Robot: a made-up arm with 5 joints.
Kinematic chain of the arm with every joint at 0, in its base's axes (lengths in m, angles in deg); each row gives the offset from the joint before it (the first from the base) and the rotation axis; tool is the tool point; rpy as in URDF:
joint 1: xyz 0 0 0.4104 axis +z
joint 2: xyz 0 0 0 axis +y
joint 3: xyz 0.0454 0 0.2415 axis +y
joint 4: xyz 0.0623 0 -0.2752 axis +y
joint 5: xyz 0.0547 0 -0.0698 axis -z
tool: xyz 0 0 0 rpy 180 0 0
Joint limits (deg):
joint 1: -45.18..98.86
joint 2: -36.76..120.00
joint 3: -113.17..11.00
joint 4: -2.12..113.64
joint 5: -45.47..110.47
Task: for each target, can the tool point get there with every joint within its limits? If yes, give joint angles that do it. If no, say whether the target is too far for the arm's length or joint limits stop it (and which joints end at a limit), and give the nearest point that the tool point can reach.
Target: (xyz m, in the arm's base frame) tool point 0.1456 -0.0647 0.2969
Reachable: yes | joints -23.97 2.56 -1.83 7.32 42.36
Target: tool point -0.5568 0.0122 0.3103
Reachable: no: joint limits stop it (at a limit: joint 2) | nearest point -0.1832 0.0040 0.2802 | short by 0.375 m
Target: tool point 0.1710 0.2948 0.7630
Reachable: yes | joints 59.88 -13.50 -77.41 11.84 41.59
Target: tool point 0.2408 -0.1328 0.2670
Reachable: yes | joints -28.89 25.13 -37.90 44.56 3.94
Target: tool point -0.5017 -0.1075 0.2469
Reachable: no: joint limits stop it (at a limit: joint 2) | nearest point -0.1803 -0.0386 0.2485 | short by 0.329 m
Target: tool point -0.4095 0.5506 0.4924
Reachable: no: too far | nearest point -0.0884 0.5672 0.4879 | short by 0.322 m
